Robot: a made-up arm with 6 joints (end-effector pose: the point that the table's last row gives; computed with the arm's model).
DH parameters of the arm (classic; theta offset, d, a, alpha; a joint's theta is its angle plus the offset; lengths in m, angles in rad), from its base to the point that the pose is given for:
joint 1: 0 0.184 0 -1.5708
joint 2: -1.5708 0 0.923 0
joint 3: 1.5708 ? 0 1.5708
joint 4: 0 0.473 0 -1.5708
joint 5: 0 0 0 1.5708
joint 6: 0 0.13 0 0
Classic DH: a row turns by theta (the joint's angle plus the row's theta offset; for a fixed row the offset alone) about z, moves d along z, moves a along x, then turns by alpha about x.
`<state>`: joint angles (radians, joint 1 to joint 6).
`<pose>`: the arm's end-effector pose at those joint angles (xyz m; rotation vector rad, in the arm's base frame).
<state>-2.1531 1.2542 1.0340 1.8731 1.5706 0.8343</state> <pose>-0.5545 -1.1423 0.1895 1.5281 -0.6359 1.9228</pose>
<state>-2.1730 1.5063 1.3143 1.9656 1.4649 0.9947</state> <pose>-0.5034 -1.0153 -0.2027 1.3503 -1.5509 2.0734</pose>
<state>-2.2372 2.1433 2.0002 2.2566 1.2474 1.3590</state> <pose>-0.1305 -0.3866 -0.6588 0.0586 2.4269 -0.7008</pose>
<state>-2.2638 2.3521 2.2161 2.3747 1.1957 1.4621</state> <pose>-0.0014 -0.1972 -0.6270 0.4438 2.3292 -0.1094</pose>
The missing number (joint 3, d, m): 0.041
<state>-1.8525 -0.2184 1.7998 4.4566 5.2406 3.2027</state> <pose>0.0497 -0.3665 1.0510 1.6764 0.7177 0.4896</pose>
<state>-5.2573 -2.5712 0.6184 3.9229 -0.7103 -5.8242</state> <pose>-0.6310 -0.8468 -0.7501 1.4528 -0.4794 -1.1548</pose>
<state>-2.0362 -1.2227 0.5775 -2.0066 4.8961 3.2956</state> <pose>0.6443 0.9334 0.9282 0.1396 1.2207 -1.0469</pose>
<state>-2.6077 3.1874 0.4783 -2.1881 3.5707 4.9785</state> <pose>0.2559 0.0524 -1.0295 0.3635 0.3198 -1.6041</pose>
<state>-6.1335 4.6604 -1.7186 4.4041 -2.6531 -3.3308</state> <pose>-0.8739 -0.0315 -0.2187 -0.0826 -0.6184 -1.3097</pose>
